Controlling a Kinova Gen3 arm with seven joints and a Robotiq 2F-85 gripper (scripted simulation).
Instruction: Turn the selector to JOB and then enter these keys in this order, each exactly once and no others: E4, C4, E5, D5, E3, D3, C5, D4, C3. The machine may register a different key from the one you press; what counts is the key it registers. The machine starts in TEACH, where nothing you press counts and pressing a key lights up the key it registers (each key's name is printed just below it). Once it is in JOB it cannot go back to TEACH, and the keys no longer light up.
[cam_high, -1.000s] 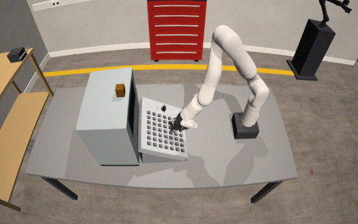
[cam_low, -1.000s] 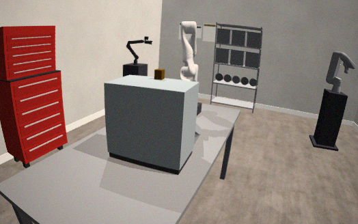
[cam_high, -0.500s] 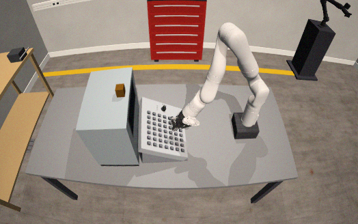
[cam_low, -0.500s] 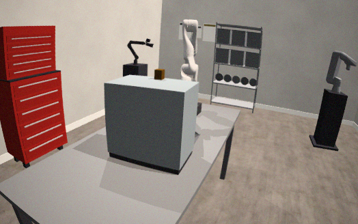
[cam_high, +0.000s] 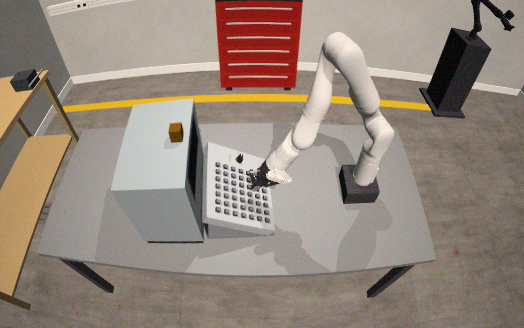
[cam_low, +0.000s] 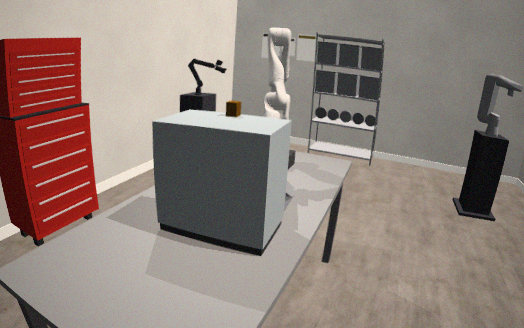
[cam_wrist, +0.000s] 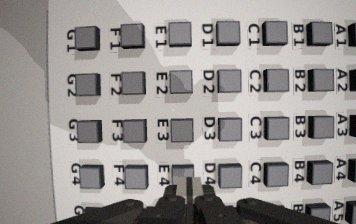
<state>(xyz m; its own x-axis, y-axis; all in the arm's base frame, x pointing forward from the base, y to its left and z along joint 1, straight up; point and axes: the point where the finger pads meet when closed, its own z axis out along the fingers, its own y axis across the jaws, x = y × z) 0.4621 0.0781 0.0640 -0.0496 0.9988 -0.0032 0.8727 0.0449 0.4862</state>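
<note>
The key D4 is 50 mm ahead of my hand and 30 mm below it. From my hand the other things lie so: key C4 (80 mm ahead, 10 mm below); key B4 (110 mm ahead, 10 mm to the left); key (80 mm ahead, 40 mm to the left, 10 mm below).
</note>
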